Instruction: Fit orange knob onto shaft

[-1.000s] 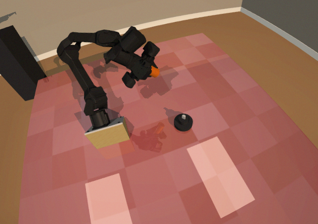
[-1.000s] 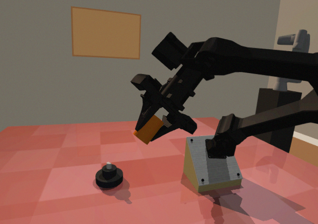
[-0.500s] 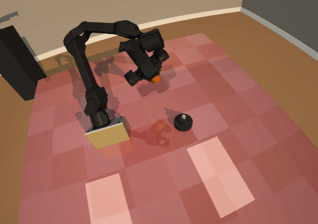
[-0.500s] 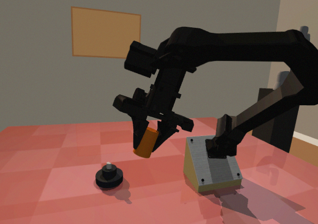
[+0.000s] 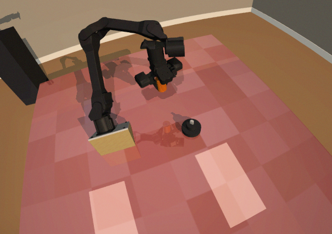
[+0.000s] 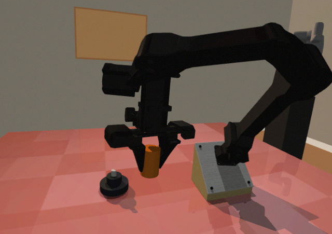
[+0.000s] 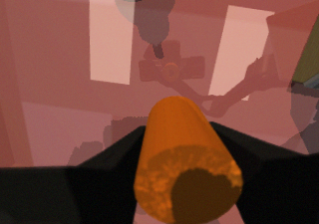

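Right now the pedestal is 150 mm to the right of my gripper tip, 110 mm below it and 90 mm ahead of it. Round my gripper tip: orange knob (30 mm above).
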